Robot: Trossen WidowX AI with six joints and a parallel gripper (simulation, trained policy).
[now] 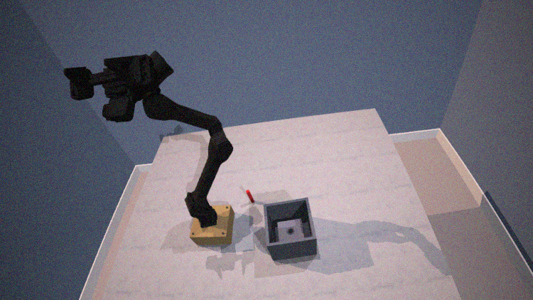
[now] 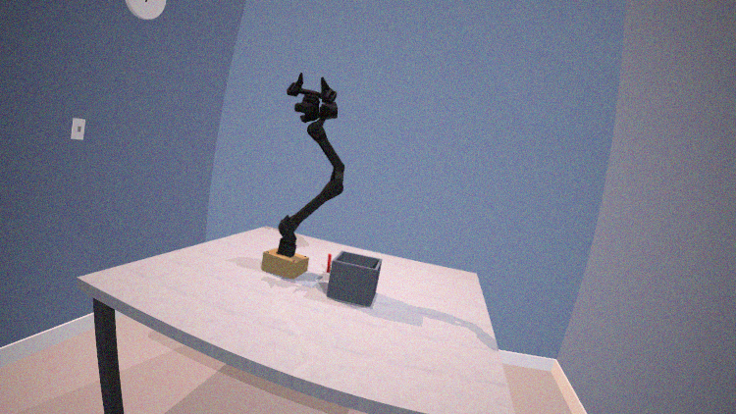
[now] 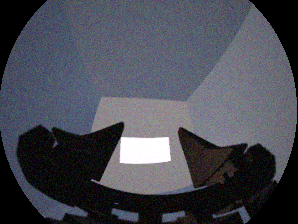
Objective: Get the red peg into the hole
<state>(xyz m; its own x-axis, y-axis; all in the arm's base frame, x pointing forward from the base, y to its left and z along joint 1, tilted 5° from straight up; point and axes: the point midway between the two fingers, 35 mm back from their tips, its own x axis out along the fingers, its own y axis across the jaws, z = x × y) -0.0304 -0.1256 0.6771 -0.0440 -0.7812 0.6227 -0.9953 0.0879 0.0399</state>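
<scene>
Right now my gripper tip is 17 cm short of the red peg, 19 cm to the right of it and 73 cm above it. Round my gripper tip: light grey plate: 29 cm ahead, 2 cm to the right, 73 cm below.
</scene>
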